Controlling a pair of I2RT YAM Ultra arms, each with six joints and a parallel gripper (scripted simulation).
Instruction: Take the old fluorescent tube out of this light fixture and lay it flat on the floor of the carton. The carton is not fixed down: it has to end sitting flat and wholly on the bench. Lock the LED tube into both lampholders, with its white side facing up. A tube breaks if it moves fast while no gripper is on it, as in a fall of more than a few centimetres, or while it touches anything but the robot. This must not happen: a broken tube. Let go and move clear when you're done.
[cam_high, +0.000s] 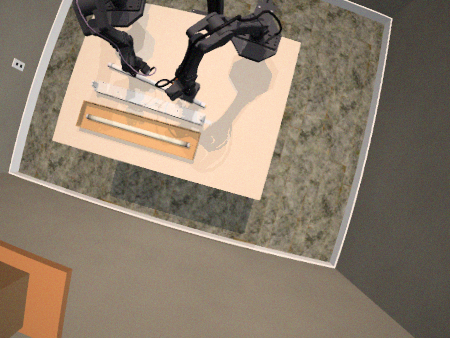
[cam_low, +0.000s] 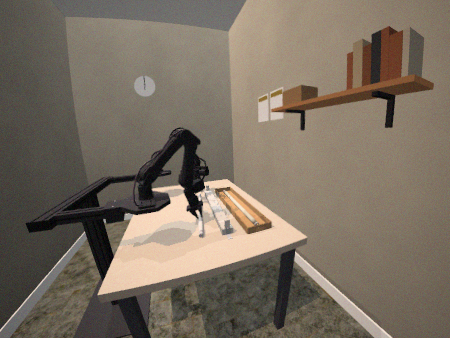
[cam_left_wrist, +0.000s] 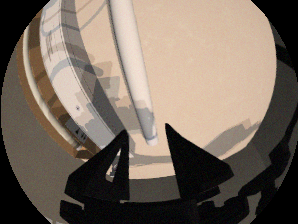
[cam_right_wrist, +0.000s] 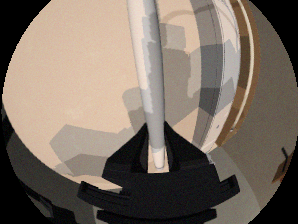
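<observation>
Right now my right hand is 120 mm to the right of the LED tube, 20 mm short of it and 10 mm above it. From my right hand the other things lie so: carton: 280 mm ahead, 100 mm to the left; then light fixture: 130 mm ahead, 120 mm to the left, 30 mm above; then old fluorescent tube: 280 mm ahead, 100 mm to the left.
</observation>
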